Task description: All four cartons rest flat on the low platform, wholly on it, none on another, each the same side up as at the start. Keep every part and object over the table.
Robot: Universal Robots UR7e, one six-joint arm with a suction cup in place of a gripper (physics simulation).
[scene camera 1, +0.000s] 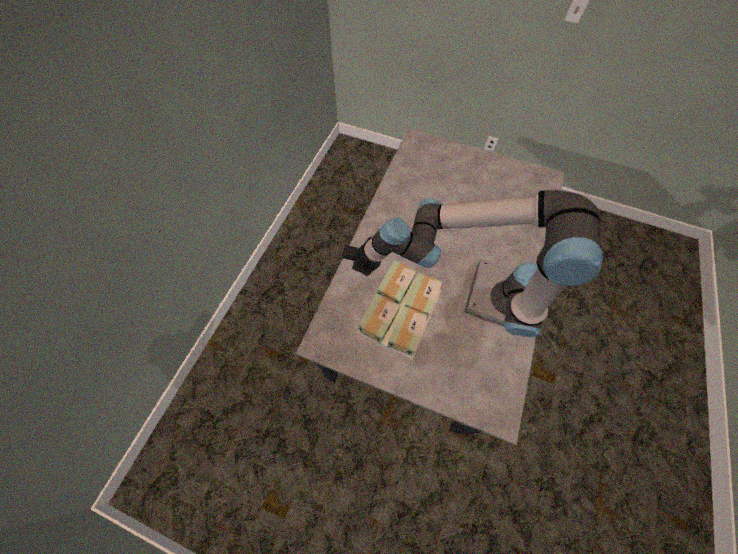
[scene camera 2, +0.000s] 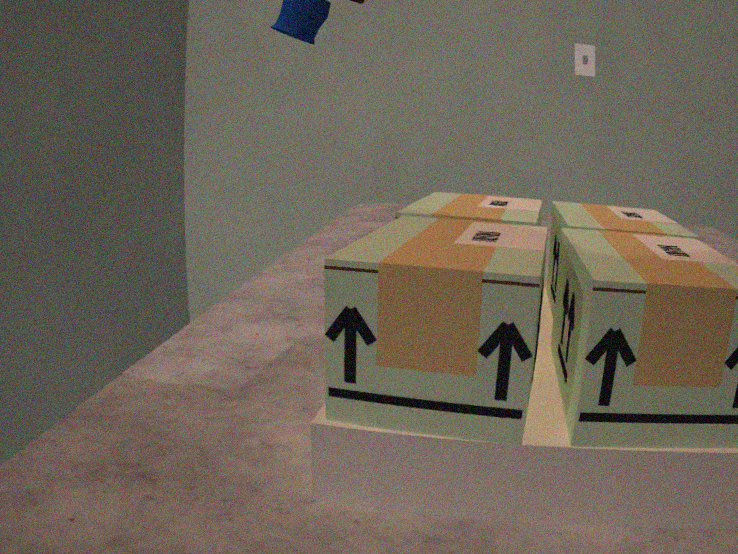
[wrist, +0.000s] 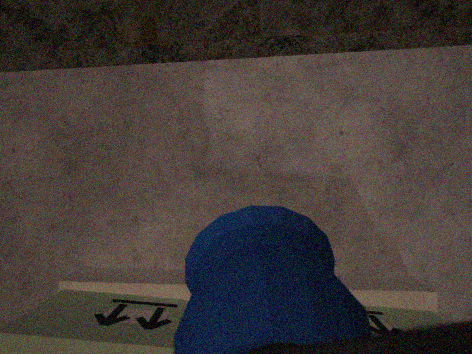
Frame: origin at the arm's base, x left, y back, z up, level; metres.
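Seen in the pictures: end effector, tool point: (scene camera 2: pixel 292 35) (wrist: pixel 260 272).
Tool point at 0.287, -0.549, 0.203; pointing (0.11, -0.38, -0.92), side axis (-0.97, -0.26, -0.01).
Note:
A point is followed by its place in that frame, as x, y, z.
Four pale green cartons with orange tape rest flat on a low pale platform (scene camera 2: pixel 411 471) {0.437, -0.411, -0.033} (wrist: pixel 125 287) {0.384, -0.466, -0.012}, in two rows with narrow gaps, none on another. They are the front-left carton (scene camera 1: pixel 379 317) {0.370, -0.405, 0.073} (scene camera 2: pixel 351 286) {0.435, -0.445, 0.060}, front-right carton (scene camera 1: pixel 408 329) {0.354, -0.290, 0.073} (scene camera 2: pixel 614 310) {0.427, -0.321, 0.059}, back-left carton (scene camera 1: pixel 397 281) {0.203, -0.420, 0.073} (scene camera 2: pixel 417 207) {0.241, -0.465, 0.072} and back-right carton (scene camera 1: pixel 424 292) {0.189, -0.307, 0.072} (scene camera 2: pixel 572 214) {0.206, -0.347, 0.072}. Labels face up; side arrows point up in scene camera 2. My gripper (scene camera 1: pixel 362 261) {0.287, -0.548, 0.203} (scene camera 2: pixel 301 20) (wrist: pixel 260 250), a blue suction cup, is tilted, high and left beyond the cartons, off and holding nothing. In the wrist view it hides part of the carton sides.
The cartons' platform stands on a mottled table (scene camera 1: pixel 470 381) {0.369, 0.007, -0.060} (scene camera 2: pixel 178 417) {0.389, -0.590, -0.060} (wrist: pixel 280 125) {0.265, -0.625, -0.060}. The arm's base plate (scene camera 1: pixel 484 292) {0.025, -0.097, 0.000} is right of the cartons in scene camera 1. The tool is near the table's left edge, and dark floor (wrist: pixel 225 30) shows beyond that edge in the wrist view.

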